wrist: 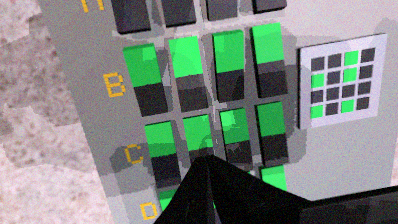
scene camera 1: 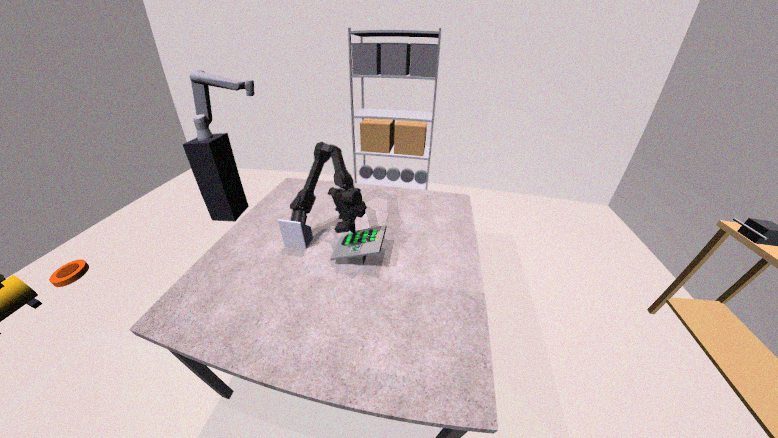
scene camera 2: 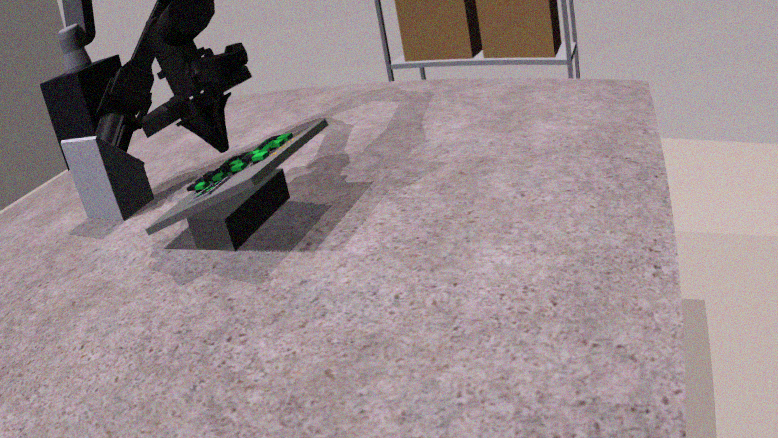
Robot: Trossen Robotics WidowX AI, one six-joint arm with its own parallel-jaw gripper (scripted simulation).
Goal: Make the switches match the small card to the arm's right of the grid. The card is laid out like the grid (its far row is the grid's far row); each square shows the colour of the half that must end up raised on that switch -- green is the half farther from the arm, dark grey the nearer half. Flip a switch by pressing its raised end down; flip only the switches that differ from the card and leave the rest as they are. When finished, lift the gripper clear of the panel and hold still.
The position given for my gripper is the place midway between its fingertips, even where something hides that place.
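Scene camera 2: my gripper (scene camera 2: 225, 151), shut and holding nothing. Wrist view: a switch (wrist: 197, 129), together with my gripper (wrist: 205, 165).
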